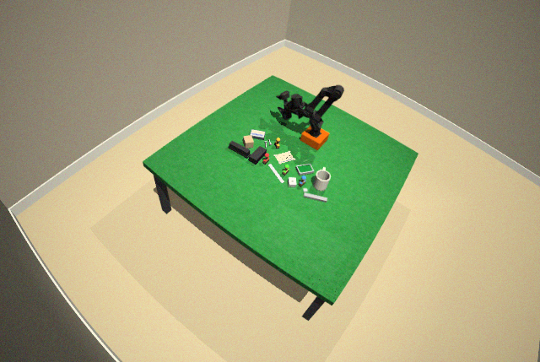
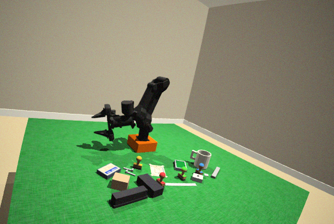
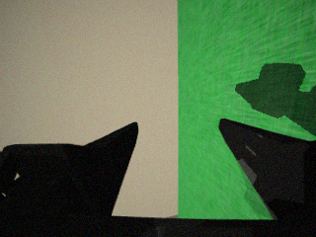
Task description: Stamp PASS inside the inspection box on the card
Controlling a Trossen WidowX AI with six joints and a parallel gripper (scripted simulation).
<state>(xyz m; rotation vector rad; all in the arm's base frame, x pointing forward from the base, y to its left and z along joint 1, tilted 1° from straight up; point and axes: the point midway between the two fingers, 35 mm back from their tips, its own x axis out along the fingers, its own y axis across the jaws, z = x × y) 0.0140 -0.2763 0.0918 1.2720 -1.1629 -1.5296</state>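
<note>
Now: gripper tip 350 mm short of the red-knobbed stamp, 220 mm to the right of it and 120 mm above it. Round my gripper tip: cardboard box: 320 mm ahead, 50 mm to the left, 110 mm below; blue-and-white box: 220 mm ahead, 40 mm to the left, 120 mm below; yellow-knobbed stamp: 200 mm ahead, 180 mm to the left, 120 mm below.
</note>
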